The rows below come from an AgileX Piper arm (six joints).
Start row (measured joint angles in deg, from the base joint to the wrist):
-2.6 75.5 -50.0 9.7 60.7 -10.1
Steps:
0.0 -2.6 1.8 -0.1 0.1 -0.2
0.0 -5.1 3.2 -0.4 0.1 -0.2
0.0 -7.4 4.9 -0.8 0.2 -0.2
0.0 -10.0 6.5 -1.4 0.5 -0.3
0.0 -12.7 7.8 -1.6 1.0 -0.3
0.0 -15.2 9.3 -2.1 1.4 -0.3
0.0 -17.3 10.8 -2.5 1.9 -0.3
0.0 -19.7 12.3 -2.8 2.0 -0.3
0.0 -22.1 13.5 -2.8 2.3 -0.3
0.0 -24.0 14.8 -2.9 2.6 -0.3
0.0 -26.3 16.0 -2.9 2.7 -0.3
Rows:
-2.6 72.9 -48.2 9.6 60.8 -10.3
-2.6 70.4 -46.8 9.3 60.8 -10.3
-2.6 68.1 -45.1 8.9 60.9 -10.3
-2.6 65.5 -43.5 8.3 61.2 -10.4
-2.6 62.8 -42.2 8.1 61.7 -10.4
-2.6 60.3 -40.7 7.6 62.1 -10.4
-2.6 58.2 -39.2 7.2 62.6 -10.4
-2.6 55.8 -37.7 6.9 62.7 -10.4
-2.6 53.4 -36.5 6.9 63.0 -10.4
-2.6 51.5 -35.2 6.8 63.3 -10.4
-2.6 49.2 -34.0 6.8 63.4 -10.4

